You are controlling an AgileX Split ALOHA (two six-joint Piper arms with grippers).
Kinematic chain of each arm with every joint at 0, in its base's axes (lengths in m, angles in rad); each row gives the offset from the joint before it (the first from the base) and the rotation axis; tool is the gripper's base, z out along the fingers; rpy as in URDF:
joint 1: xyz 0 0 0.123 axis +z
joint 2: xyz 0 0 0 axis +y
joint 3: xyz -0.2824 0 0.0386 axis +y
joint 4: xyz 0.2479 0 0.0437 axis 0.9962 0 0.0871
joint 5: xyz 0 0 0 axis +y
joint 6: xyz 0.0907 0 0.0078 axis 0.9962 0 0.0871
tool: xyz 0 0 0 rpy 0 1.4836 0
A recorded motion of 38 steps. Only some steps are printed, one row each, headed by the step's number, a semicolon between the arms.
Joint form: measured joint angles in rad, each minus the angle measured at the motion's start. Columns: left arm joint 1, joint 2, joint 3, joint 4, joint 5, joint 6; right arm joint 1, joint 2, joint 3, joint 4, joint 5, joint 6.
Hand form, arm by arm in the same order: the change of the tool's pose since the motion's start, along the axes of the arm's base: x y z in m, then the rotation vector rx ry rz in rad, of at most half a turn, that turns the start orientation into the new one. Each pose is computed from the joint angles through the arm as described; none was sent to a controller.
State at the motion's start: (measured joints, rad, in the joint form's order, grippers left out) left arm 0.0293 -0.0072 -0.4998 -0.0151 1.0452 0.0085; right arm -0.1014 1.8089 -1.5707 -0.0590 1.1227 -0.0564
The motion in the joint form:
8: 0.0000 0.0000 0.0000 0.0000 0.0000 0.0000; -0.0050 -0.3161 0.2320 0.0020 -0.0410 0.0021
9: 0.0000 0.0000 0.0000 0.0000 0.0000 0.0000; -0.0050 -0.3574 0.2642 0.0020 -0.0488 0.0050
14: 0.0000 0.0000 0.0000 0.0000 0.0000 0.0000; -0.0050 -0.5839 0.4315 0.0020 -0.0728 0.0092
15: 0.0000 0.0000 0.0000 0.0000 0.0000 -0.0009; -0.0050 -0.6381 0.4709 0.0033 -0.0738 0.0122
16: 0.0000 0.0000 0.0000 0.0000 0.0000 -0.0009; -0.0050 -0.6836 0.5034 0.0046 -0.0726 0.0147
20: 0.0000 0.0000 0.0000 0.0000 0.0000 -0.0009; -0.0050 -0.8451 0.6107 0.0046 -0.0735 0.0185
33: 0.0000 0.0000 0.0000 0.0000 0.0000 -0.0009; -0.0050 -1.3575 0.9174 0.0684 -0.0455 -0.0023
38: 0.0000 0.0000 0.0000 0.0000 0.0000 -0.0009; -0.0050 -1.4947 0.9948 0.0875 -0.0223 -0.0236
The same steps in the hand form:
8: 0.0000 0.0000 0.0000 0.0000 0.0000 0.0000; -0.0763 0.0065 0.0444 -0.0100 -0.1248 -0.0048
9: 0.0000 0.0000 0.0000 0.0000 0.0000 0.0000; -0.0867 0.0076 0.0477 -0.0107 -0.1418 -0.0070
14: 0.0000 0.0000 0.0000 0.0000 0.0000 0.0000; -0.1446 0.0139 0.0599 -0.0174 -0.2250 -0.0094
15: 0.0000 0.0000 0.0000 -0.0008 0.0000 0.0004; -0.1587 0.0155 0.0607 -0.0165 -0.2411 -0.0121
16: 0.0000 0.0000 0.0000 -0.0008 0.0000 0.0004; -0.1705 0.0168 0.0608 -0.0154 -0.2532 -0.0146
20: 0.0000 0.0000 0.0000 -0.0008 0.0000 0.0004; -0.2105 0.0211 0.0595 -0.0192 -0.3084 -0.0176
33: 0.0000 0.0000 0.0000 -0.0008 0.0000 0.0004; -0.3188 0.0378 0.0235 0.0169 -0.4898 0.0030
38: 0.0000 0.0000 0.0000 -0.0008 0.0000 0.0004; -0.3415 0.0417 0.0058 0.0209 -0.5266 0.0245

